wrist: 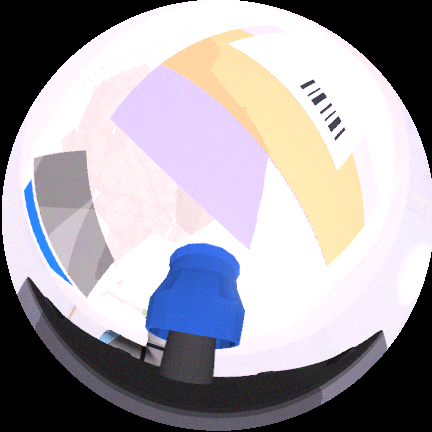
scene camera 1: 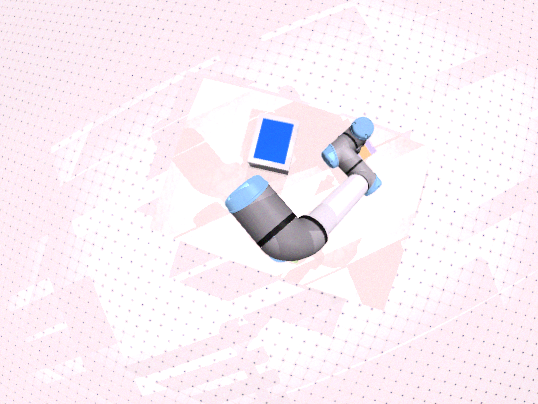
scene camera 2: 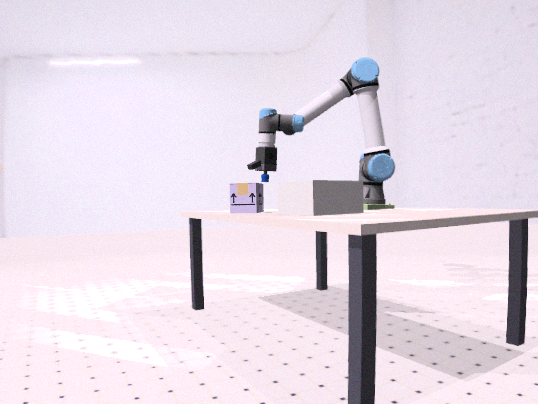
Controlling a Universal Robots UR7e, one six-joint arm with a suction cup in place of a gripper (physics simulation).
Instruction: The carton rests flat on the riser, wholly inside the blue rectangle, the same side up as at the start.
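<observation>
Nothing is held by my suction cup (wrist: pixel 198 295). There's a lilac carton (scene camera 2: pixel 244 197), and you can see the carton (wrist: pixel 251 123) from the wrist too; my cup is 11 cm from the middle of it. Resting on the table there's a grey riser (scene camera 2: pixel 311 197), and the wrist view has that riser (wrist: pixel 58 202) as well.
</observation>
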